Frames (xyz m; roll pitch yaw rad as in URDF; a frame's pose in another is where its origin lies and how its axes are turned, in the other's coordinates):
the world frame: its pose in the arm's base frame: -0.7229 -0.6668 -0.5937 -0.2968 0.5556 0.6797
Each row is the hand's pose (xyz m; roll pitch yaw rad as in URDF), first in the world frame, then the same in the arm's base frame.
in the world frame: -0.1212 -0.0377 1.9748 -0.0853 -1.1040 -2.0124
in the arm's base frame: -0.3641 0.3194 1.0840 -1.7537 -1.1892 0.3292
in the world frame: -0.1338 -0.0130 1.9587 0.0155 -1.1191 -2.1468
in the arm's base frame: -0.3936 0.3199 1.0714 -1.8445 -1.2447 0.4049
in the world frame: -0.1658 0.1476 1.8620 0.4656 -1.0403 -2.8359
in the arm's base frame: -0.5507 0.3540 0.9698 2.8767 -1.4533 1.8227
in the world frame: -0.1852 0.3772 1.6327 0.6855 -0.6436 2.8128
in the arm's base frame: -0.7769 0.3673 0.7367 1.4796 -0.9661 2.9835
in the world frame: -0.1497 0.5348 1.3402 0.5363 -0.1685 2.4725
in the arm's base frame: -0.9281 0.3289 0.4412 1.1398 -0.4030 3.0612
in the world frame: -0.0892 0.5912 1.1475 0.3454 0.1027 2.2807
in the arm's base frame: -0.9689 0.2928 0.2387 0.9439 -0.0713 3.0553
